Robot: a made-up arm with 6 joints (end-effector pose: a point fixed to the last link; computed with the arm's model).
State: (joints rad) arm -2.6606 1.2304 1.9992 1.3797 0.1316 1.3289
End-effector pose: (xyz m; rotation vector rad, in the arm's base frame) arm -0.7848 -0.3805 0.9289 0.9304 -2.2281 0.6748
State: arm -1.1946 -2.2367 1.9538 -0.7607 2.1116 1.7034
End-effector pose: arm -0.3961 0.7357 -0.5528 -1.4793 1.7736 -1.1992
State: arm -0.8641 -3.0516 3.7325 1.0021 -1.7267 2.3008
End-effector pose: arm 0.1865 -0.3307 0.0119 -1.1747 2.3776 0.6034
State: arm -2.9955 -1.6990 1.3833 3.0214 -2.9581 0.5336
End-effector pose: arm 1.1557 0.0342 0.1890 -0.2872 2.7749 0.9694
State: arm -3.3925 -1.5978 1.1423 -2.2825 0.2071 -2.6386
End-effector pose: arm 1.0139 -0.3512 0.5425 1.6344 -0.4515 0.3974
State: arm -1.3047 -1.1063 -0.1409 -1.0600 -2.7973 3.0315
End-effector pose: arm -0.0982 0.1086 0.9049 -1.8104 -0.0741 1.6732
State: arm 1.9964 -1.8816 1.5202 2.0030 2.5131 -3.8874
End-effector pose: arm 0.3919 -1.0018 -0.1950 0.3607 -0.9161 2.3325
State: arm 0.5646 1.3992 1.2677 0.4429 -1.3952 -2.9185
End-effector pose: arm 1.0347 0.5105 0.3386 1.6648 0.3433 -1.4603
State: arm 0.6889 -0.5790 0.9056 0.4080 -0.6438 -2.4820
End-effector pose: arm -0.1810 -0.3101 1.3073 2.3570 -0.0128 1.1727
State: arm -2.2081 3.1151 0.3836 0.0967 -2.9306 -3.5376
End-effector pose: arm 0.1787 0.4679 -0.5850 1.3511 -2.2705 0.9806
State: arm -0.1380 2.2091 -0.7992 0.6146 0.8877 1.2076
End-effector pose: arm -0.0634 -0.1029 -0.2605 -0.3300 1.2986 1.6274
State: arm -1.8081 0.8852 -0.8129 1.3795 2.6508 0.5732
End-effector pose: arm -0.1496 -0.5089 0.0709 -0.6222 -0.9086 -0.7504
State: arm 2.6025 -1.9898 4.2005 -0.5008 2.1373 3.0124
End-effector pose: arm 0.0706 0.0962 -0.1116 -0.6221 -0.9158 -0.1838
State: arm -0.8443 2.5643 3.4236 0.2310 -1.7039 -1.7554
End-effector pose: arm 0.3431 -0.5845 0.1797 1.7465 -0.2973 -1.5161
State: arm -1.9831 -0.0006 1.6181 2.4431 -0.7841 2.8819
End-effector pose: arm 0.1405 0.0626 1.3984 -1.3284 -1.9535 -0.2826
